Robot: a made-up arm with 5 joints.
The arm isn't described. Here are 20 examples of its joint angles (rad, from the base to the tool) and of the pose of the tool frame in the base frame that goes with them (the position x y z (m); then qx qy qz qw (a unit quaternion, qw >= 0)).
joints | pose
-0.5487 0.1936 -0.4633 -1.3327 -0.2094 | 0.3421 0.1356 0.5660 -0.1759 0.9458 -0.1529 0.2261
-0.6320 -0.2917 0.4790 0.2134 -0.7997 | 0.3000 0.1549 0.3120 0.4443 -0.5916 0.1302 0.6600
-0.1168 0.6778 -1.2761 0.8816 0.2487 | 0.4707 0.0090 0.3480 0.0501 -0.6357 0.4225 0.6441
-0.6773 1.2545 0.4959 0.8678 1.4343 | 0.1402 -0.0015 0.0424 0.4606 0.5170 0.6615 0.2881
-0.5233 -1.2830 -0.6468 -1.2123 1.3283 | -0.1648 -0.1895 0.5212 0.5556 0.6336 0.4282 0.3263
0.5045 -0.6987 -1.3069 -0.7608 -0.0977 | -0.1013 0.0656 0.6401 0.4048 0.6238 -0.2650 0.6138
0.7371 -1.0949 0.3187 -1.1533 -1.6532 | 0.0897 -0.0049 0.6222 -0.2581 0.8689 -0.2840 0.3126
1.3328 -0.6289 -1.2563 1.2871 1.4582 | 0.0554 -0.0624 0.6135 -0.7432 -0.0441 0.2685 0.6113
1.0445 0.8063 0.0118 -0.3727 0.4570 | 0.2470 -0.3622 0.1189 -0.2674 -0.4697 0.0550 0.8396
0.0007 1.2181 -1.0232 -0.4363 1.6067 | 0.5390 -0.0455 0.2381 -0.4788 -0.3724 0.7003 0.3764
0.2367 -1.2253 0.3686 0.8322 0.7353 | 0.1750 -0.0702 0.4566 -0.2562 -0.5925 0.4763 0.5970
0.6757 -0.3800 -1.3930 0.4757 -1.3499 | 0.1300 -0.0415 0.6756 -0.1389 0.9813 -0.0693 0.1136
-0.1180 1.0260 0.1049 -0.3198 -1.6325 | 0.3938 0.0401 0.0326 0.2899 -0.5144 -0.4659 0.6590
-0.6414 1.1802 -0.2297 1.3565 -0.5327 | 0.2115 0.0839 0.0767 0.0834 0.2028 0.1790 0.9591
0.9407 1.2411 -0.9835 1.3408 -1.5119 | 0.2673 -0.2511 0.0900 -0.0552 -0.2457 -0.8315 0.4952
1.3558 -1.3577 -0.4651 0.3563 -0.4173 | 0.0489 0.0802 0.6107 -0.5892 -0.7740 0.2311 0.0173
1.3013 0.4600 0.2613 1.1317 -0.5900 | 0.1255 -0.2017 0.1689 0.0902 -0.1453 -0.6902 0.7031
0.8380 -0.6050 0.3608 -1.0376 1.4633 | 0.1761 -0.1740 0.5772 -0.8925 -0.2253 0.2830 0.2695
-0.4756 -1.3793 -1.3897 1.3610 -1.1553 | -0.1107 -0.0979 0.5071 -0.5751 0.7968 -0.0422 0.1806
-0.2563 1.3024 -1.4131 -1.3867 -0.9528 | 0.4561 0.0919 0.3721 -0.3929 0.8903 -0.1014 0.2068
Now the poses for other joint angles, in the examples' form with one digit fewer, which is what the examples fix.
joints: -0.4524 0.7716 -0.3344 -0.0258 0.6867
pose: 0.462 0.141 0.180 0.061 -0.499 0.688 0.523
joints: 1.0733 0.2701 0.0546 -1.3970 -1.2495
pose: 0.264 -0.337 0.433 0.106 0.994 -0.010 0.018
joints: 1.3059 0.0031 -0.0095 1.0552 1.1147
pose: 0.118 -0.295 0.302 -0.041 -0.196 0.143 0.969
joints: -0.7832 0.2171 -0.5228 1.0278 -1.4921
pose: 0.295 0.228 0.339 0.471 -0.422 -0.155 0.759
